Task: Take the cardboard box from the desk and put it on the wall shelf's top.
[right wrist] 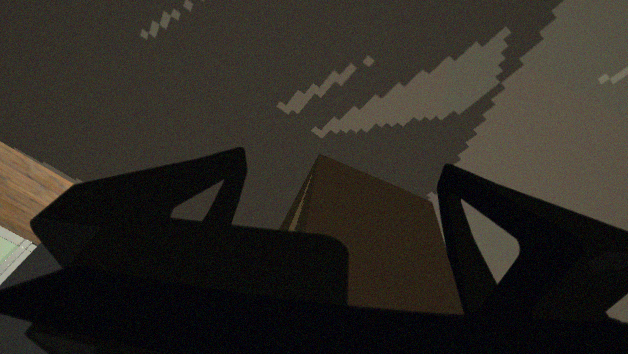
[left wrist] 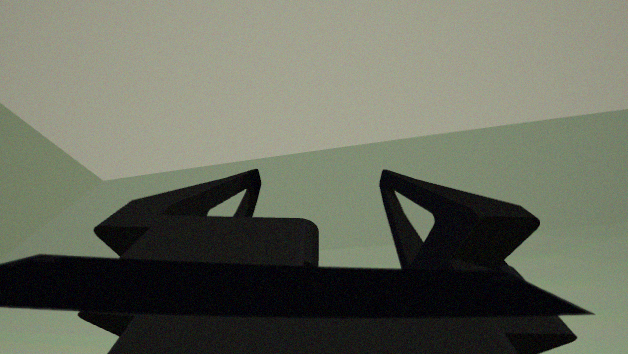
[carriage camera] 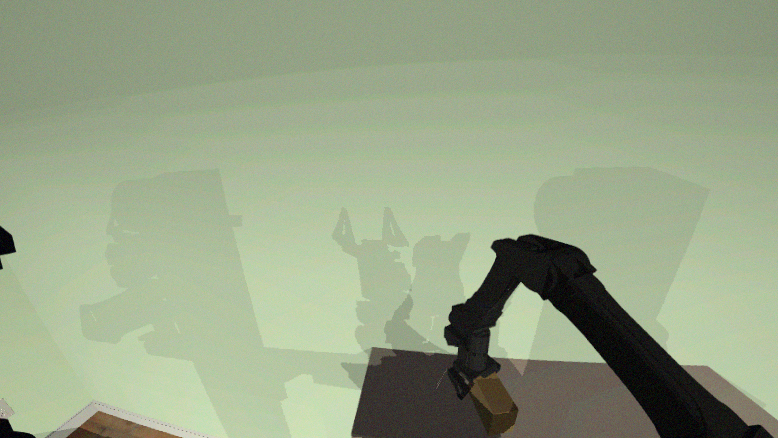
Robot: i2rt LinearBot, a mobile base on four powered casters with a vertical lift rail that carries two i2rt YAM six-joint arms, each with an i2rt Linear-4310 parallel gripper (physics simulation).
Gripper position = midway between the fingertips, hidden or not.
Note:
In view: my left gripper [left wrist: 319, 176], my right gripper [carriage camera: 471, 389], a brown cardboard box [right wrist: 399, 274] and a wall shelf [carriage camera: 544, 391].
My right gripper is seen too in the right wrist view [right wrist: 341, 166]. The wall shelf shows as well in the right wrist view [right wrist: 526, 101]. The left wrist view misses the brown cardboard box: it is out of frame.

